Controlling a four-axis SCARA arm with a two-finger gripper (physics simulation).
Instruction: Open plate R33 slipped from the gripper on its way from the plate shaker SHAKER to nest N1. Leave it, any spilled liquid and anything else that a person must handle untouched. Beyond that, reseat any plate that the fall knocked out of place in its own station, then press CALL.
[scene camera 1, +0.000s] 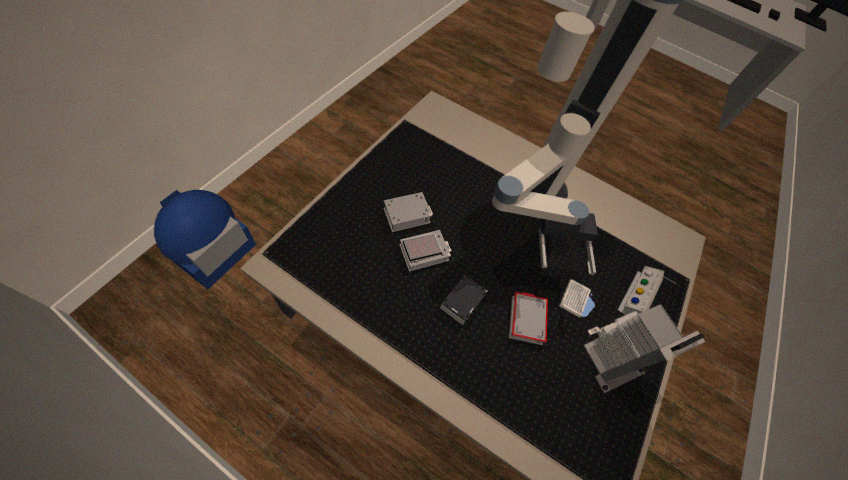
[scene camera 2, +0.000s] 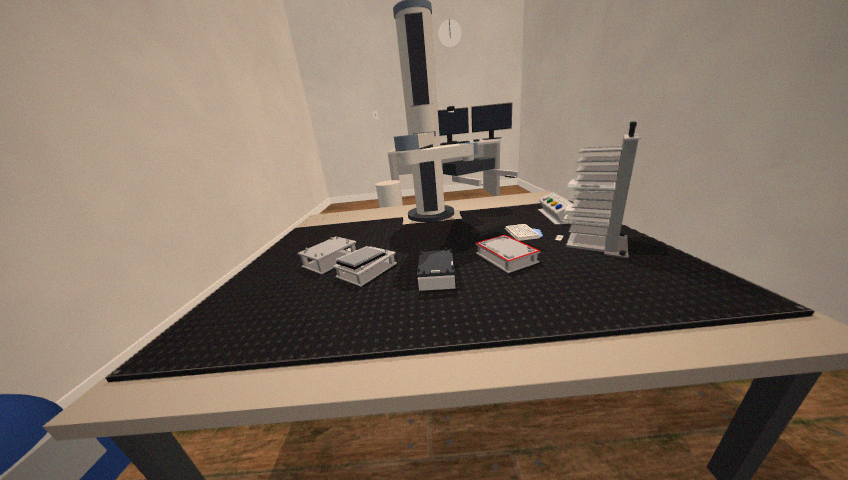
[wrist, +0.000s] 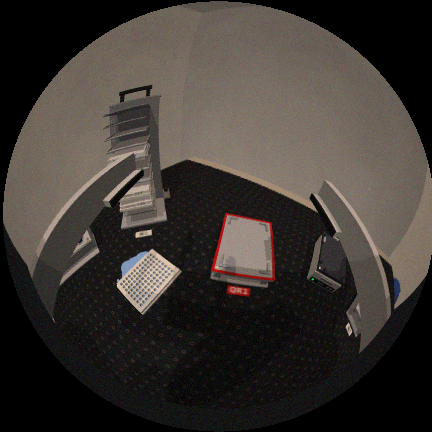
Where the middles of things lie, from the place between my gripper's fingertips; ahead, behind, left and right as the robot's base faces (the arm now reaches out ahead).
Right now my hand is 200 mm short of the dark box (scene camera 2: 435, 271), 240 mm to the left of it and 200 mm above it.
